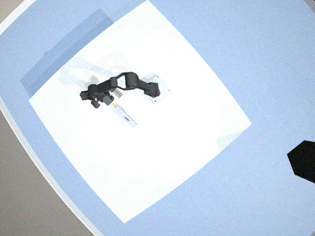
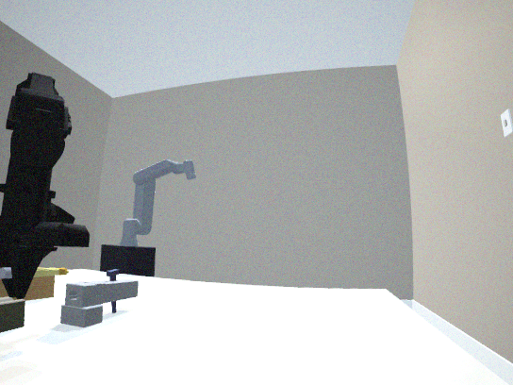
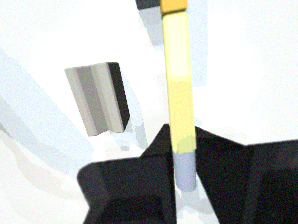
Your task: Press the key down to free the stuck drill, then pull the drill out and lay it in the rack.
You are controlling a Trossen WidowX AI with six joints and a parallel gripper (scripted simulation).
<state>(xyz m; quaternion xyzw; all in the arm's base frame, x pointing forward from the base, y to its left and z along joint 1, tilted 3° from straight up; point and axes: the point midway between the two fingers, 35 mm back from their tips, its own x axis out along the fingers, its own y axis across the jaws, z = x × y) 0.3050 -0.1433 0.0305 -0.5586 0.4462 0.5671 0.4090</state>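
My gripper tip is 70 mm past the grey-tan rack piece, 40 mm above it and 10 mm to the right of it. From my gripper tip the other things lie so: thin dark blue pin (210 mm to the left, 50 mm behind, 10 mm below); light grey block (190 mm to the left, 50 mm behind, 20 mm below).
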